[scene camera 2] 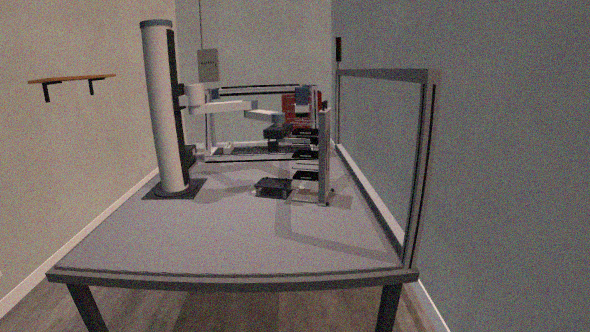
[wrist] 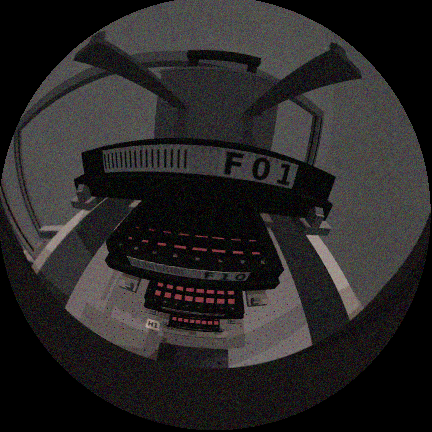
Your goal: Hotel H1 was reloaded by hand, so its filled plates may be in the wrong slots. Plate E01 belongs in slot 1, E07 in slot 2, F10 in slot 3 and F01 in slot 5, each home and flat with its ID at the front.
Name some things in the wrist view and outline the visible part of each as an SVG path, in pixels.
The gripper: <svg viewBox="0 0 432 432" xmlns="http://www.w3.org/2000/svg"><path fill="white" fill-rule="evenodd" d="M0 200L0 244L7 276L24 317L51 356L87 389L127 412L167 425L203 430L252 427L289 417L328 398L362 372L390 340L410 306L424 267L430 230L429 212L423 230L407 258L372 300L360 310L344 274L318 235L302 234L289 216L259 212L265 226L270 227L294 281L308 325L312 345L292 354L262 363L226 368L201 368L161 362L126 350L86 327L64 308L72 290L91 258L118 223L141 200L105 197L92 209L81 209L52 237L32 265L27 260L9 224Z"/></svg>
A plate F01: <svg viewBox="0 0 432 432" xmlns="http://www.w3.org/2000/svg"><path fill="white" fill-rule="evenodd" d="M73 179L76 190L78 184L85 184L89 187L91 196L198 205L302 218L306 217L309 208L317 206L323 208L322 215L325 221L332 206L332 203L327 198L335 176L298 159L251 145L213 139L170 137L125 141L81 152L84 174Z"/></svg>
A plate F10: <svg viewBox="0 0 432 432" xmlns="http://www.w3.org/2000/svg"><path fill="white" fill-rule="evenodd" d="M105 241L109 253L104 261L108 267L140 278L182 287L231 291L273 289L279 284L278 276L284 270L259 212L141 200Z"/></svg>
A plate E07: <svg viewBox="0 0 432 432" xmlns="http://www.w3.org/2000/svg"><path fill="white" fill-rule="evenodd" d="M144 294L144 307L175 315L209 319L239 319L243 317L244 313L242 290L197 289L149 280Z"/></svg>
